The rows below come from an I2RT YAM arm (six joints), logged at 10 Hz.
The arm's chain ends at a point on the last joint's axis. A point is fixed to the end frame.
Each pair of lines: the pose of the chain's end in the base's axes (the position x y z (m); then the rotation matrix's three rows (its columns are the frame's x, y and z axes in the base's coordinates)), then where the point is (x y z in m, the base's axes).
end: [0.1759 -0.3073 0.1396], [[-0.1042 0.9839 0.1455], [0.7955 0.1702 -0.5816], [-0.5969 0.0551 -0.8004]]
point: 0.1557 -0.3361 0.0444
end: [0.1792 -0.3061 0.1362], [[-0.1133 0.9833 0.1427], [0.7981 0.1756 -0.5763], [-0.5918 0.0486 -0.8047]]
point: 0.1585 -0.3345 0.0410
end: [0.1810 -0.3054 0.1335], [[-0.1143 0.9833 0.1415], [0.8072 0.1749 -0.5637], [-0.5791 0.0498 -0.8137]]
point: 0.1601 -0.3323 0.0379
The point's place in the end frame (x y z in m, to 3 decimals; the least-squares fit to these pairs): 0.036 -0.030 0.090
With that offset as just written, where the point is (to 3 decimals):
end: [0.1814 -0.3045 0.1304], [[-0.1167 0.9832 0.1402], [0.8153 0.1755 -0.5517], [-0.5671 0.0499 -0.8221]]
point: 0.160 -0.330 0.034
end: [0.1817 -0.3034 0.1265], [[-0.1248 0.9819 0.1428], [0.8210 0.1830 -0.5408], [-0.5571 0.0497 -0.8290]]
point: 0.161 -0.328 0.030
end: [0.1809 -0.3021 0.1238], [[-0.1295 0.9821 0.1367], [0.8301 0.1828 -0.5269], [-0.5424 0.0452 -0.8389]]
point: 0.159 -0.325 0.027
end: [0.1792 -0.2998 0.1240], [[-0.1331 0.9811 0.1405], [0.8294 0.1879 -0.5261], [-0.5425 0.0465 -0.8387]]
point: 0.158 -0.323 0.028
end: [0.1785 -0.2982 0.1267], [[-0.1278 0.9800 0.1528], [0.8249 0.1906 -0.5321], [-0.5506 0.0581 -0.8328]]
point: 0.158 -0.322 0.030
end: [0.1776 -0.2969 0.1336], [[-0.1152 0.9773 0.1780], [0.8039 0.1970 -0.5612], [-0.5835 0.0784 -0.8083]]
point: 0.160 -0.324 0.037
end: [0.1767 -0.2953 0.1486], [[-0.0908 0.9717 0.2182], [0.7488 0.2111 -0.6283], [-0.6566 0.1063 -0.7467]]
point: 0.164 -0.331 0.055
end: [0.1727 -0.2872 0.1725], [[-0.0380 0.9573 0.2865], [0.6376 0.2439 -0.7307], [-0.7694 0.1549 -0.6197]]
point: 0.168 -0.337 0.084
